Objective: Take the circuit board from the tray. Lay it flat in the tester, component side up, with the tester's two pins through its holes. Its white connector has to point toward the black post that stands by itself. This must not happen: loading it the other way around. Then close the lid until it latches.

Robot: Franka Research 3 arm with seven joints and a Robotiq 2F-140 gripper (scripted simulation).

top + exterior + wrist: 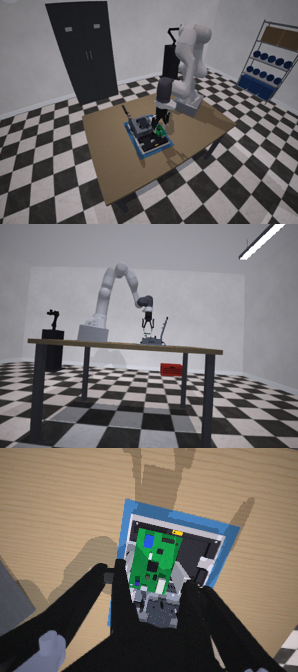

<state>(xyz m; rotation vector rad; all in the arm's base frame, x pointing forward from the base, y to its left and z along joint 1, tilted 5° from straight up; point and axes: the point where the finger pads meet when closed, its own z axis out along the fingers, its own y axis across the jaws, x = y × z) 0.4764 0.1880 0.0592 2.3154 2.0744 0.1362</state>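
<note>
My hand is 2 cm above the green circuit board. From my hand the other things lie so: tester lid 16 cm ahead, 19 cm to the right, 4 cm above.
</note>
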